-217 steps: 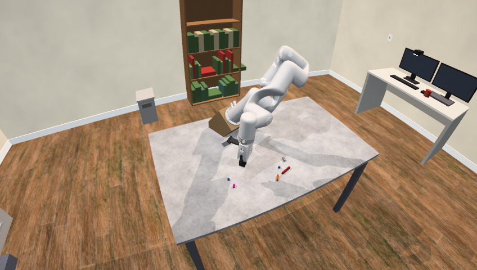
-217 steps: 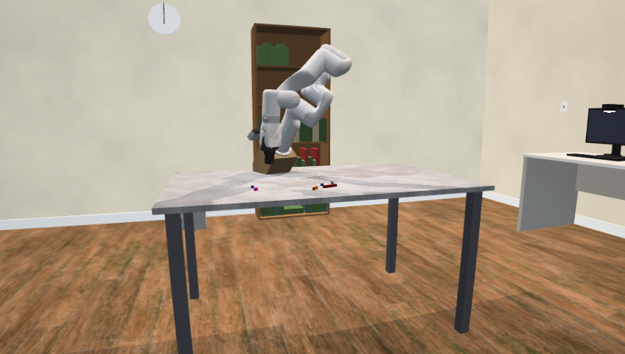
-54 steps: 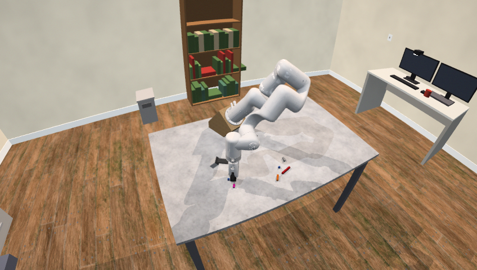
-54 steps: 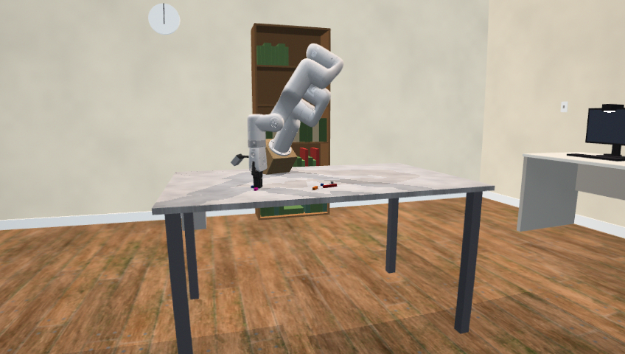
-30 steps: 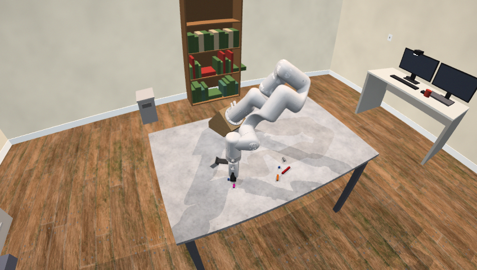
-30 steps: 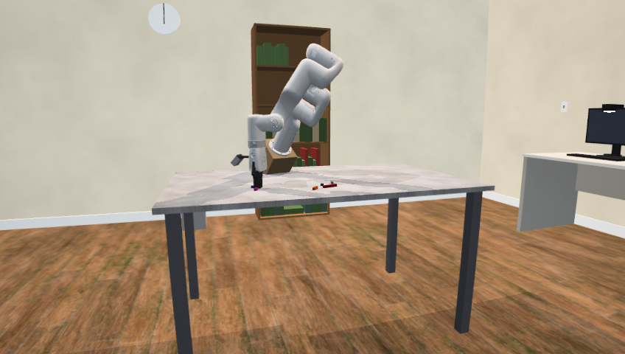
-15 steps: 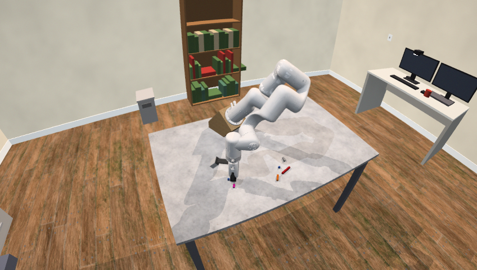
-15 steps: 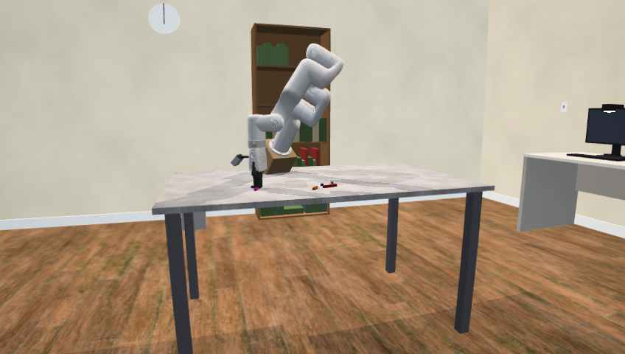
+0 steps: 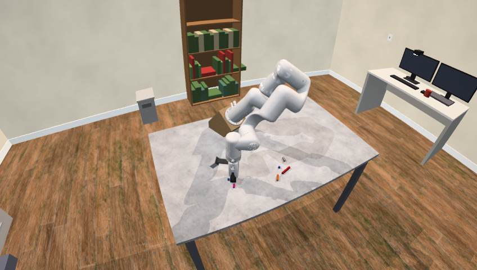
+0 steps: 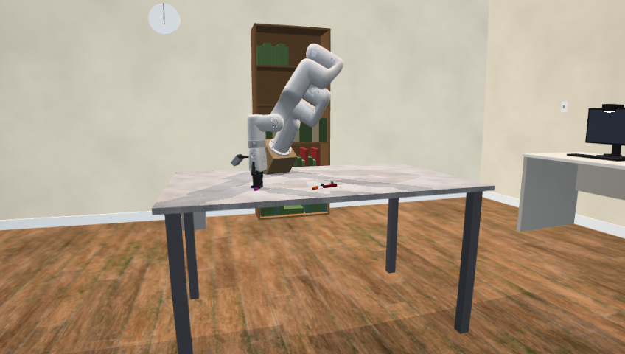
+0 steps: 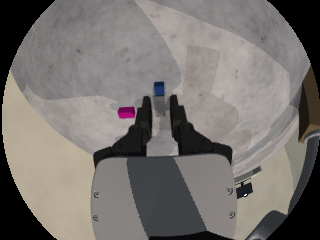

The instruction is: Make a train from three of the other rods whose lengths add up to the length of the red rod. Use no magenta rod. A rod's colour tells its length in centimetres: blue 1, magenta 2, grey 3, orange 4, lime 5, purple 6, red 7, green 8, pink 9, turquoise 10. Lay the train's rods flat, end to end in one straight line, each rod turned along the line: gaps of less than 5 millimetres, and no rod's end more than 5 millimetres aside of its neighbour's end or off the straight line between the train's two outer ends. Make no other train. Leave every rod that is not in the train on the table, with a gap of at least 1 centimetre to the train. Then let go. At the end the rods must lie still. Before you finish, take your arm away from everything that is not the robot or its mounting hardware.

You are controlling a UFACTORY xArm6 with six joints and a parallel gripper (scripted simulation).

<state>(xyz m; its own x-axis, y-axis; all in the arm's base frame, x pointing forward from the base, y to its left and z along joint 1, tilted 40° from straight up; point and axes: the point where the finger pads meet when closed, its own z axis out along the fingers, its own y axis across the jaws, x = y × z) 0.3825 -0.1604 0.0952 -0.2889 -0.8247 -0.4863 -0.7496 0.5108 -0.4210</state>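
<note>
The magenta rod lies 4 cm ahead of my hand, 2 cm below it and 1 cm to the right of it. The rest, counted from my hand: red rod: 31 cm to the left, 3 cm ahead, 2 cm below; then orange rod: 24 cm to the left, 6 cm ahead, 2 cm below.
</note>
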